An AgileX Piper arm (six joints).
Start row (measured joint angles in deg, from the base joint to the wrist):
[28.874 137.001 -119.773 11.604 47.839 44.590]
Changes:
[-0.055 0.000 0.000 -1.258 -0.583 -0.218]
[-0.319 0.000 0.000 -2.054 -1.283 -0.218]
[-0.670 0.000 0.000 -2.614 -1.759 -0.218]
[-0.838 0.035 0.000 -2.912 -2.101 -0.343]
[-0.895 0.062 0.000 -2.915 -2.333 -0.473]
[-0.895 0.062 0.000 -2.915 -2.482 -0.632]
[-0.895 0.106 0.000 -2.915 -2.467 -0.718]
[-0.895 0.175 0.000 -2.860 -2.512 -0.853]
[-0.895 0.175 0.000 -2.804 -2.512 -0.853]
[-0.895 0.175 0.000 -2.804 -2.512 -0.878]
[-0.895 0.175 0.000 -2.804 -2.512 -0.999]
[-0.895 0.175 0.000 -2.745 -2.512 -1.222]
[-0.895 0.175 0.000 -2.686 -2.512 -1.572]
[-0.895 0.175 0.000 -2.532 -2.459 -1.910]
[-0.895 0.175 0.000 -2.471 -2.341 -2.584]
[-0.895 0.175 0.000 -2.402 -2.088 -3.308]
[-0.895 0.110 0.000 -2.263 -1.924 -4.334]
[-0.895 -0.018 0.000 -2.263 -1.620 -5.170]
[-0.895 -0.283 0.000 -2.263 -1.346 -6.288]
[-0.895 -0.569 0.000 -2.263 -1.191 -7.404]
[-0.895 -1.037 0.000 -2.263 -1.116 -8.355]
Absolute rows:
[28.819 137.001 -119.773 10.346 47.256 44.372]
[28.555 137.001 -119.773 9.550 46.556 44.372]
[28.204 137.001 -119.773 8.990 46.080 44.372]
[28.036 137.036 -119.773 8.692 45.738 44.247]
[27.979 137.063 -119.773 8.689 45.506 44.117]
[27.979 137.063 -119.773 8.689 45.357 43.958]
[27.979 137.107 -119.773 8.689 45.372 43.872]
[27.979 137.176 -119.773 8.744 45.327 43.737]
[27.979 137.176 -119.773 8.800 45.327 43.737]
[27.979 137.176 -119.773 8.800 45.327 43.712]
[27.979 137.176 -119.773 8.800 45.327 43.591]
[27.979 137.176 -119.773 8.859 45.327 43.368]
[27.979 137.176 -119.773 8.918 45.327 43.018]
[27.979 137.176 -119.773 9.072 45.380 42.680]
[27.979 137.176 -119.773 9.133 45.498 42.006]
[27.979 137.176 -119.773 9.202 45.751 41.282]
[27.979 137.111 -119.773 9.341 45.915 40.256]
[27.979 136.983 -119.773 9.341 46.219 39.420]
[27.979 136.718 -119.773 9.341 46.493 38.302]
[27.979 136.432 -119.773 9.341 46.648 37.186]
[27.979 135.964 -119.773 9.341 46.723 36.235]

